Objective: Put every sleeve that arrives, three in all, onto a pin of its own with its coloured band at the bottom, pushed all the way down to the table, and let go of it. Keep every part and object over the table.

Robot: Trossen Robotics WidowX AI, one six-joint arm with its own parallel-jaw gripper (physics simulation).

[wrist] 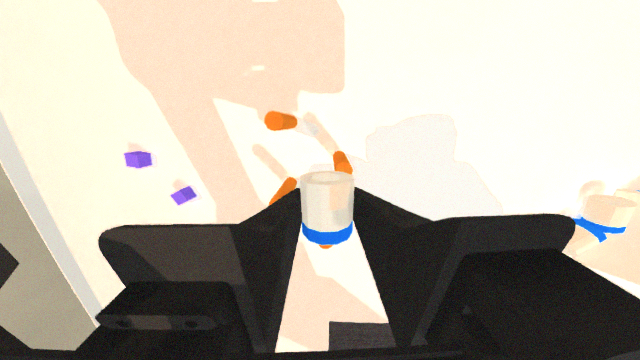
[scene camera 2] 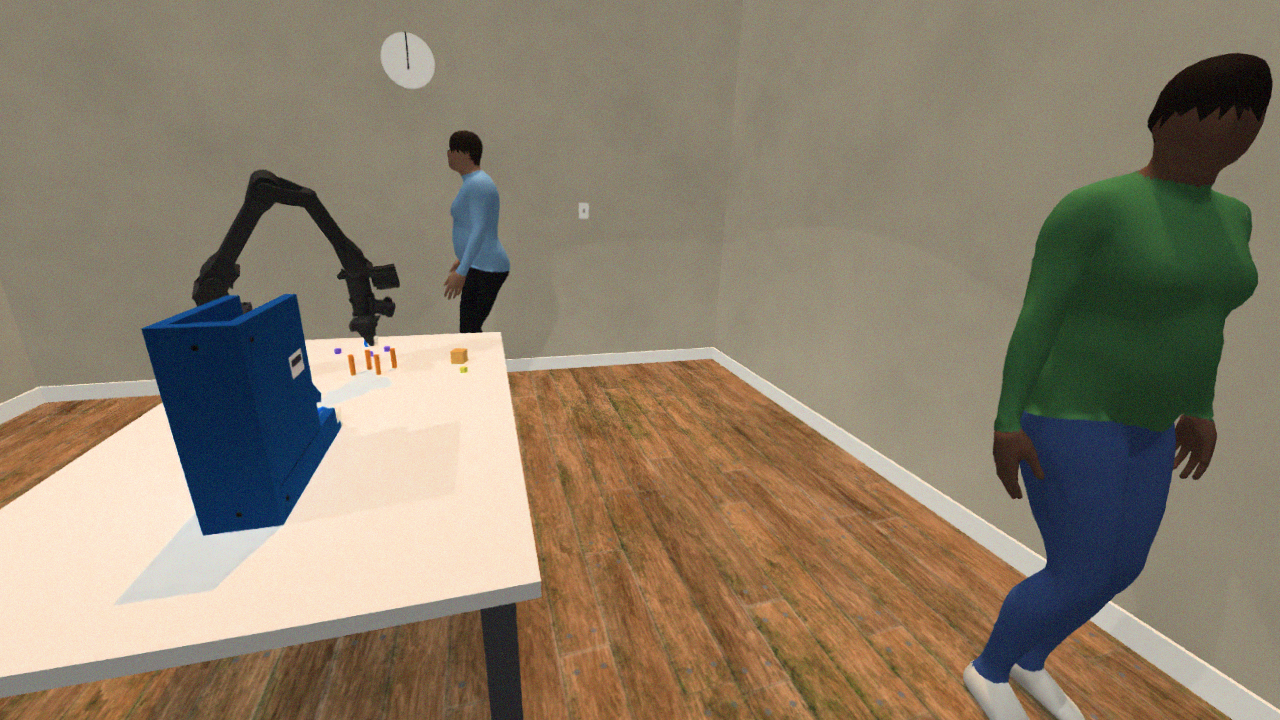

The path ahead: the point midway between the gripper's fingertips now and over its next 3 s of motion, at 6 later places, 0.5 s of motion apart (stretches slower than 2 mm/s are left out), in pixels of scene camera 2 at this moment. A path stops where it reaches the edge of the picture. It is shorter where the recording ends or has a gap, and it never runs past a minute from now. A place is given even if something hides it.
My gripper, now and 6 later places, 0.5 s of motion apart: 372, 344; 373, 344; 354, 353; 354, 353; 356, 354; 358, 355; 358, 355
